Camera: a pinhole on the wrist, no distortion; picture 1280 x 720 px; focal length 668.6 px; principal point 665.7 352.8 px. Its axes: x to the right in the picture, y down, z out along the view. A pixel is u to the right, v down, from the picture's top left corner.
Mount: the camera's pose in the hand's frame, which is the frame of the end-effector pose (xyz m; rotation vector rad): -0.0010 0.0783 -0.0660 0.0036 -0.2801 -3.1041
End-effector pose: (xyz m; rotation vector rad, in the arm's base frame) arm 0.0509 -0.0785 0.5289 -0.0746 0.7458 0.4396
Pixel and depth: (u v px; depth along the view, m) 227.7 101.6 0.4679
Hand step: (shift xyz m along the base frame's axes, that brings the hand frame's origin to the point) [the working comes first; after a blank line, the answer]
In the camera's frame: -0.3065 -0.1758 0.4679

0.2848 0.4980 0.0969
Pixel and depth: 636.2 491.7 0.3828
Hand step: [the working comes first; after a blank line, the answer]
In the camera's frame: -0.0169 0.0795 0.3828

0.1899 0.1397 0.2345
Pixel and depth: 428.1 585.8 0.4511
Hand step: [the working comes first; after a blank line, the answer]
In the camera's frame: -0.1603 0.1572 0.4511

0.3608 0.1547 0.1916
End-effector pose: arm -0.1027 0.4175 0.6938 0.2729 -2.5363 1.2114
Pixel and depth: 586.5 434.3 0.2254
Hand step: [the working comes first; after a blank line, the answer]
In the camera's frame: -0.0267 0.0275 0.2254

-0.0837 -0.0690 -0.1524
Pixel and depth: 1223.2 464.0 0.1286
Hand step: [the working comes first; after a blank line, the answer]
In the camera's frame: 0.1072 0.0214 0.1286

0.0645 0.0019 -0.1331
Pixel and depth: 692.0 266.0 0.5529
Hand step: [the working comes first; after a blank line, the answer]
In the camera's frame: 0.0217 -0.0718 0.5529

-0.1427 -0.2085 -0.4630
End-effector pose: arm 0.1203 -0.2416 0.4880 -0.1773 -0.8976 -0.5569
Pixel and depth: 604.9 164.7 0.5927
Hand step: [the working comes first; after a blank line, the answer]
In the camera's frame: -0.0539 -0.1667 0.5927

-0.1290 0.4592 0.3666
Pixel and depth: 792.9 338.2 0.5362
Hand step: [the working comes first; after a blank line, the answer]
In the camera's frame: 0.1020 -0.0117 0.5362

-0.2726 0.3664 0.2173
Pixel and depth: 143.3 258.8 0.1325
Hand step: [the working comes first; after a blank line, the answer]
In the camera's frame: -0.1035 -0.0186 0.1325

0.0729 0.0876 0.1270
